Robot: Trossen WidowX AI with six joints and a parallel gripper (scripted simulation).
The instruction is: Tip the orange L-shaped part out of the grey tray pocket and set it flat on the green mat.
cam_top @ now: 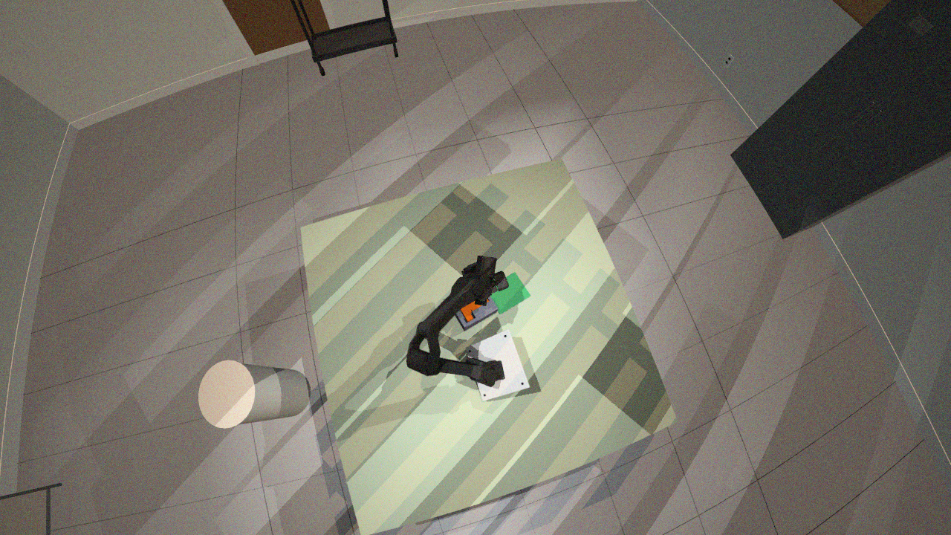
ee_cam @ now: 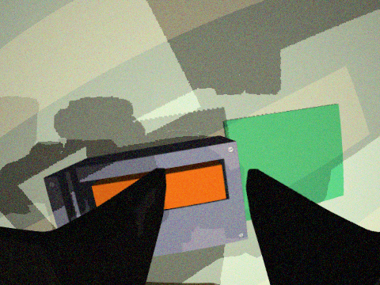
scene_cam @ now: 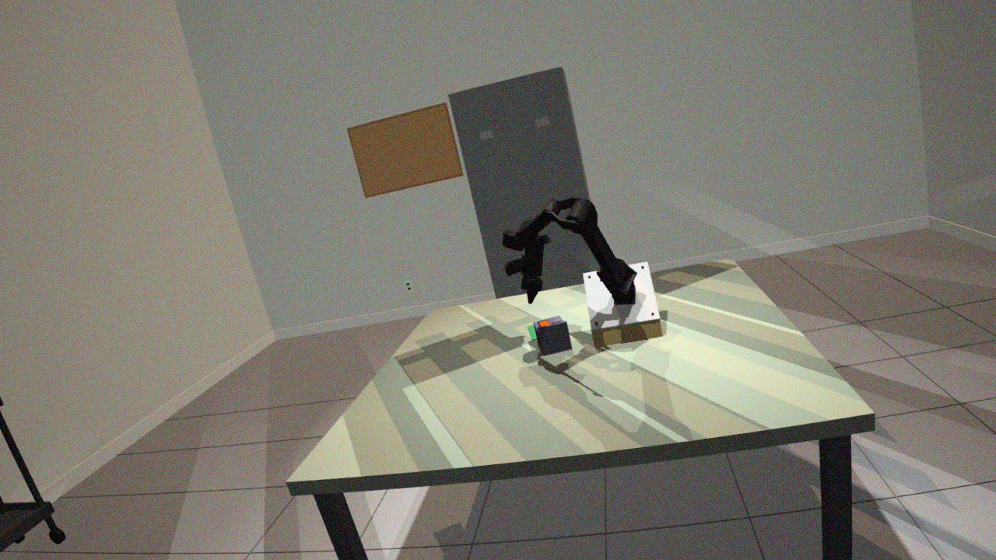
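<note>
Right now my gripper tip is 60 mm past the orange L-shaped part, 30 mm to the right of it and 100 mm above it. Round my gripper tip: green mat: 120 mm to the right, 160 mm below.
</note>
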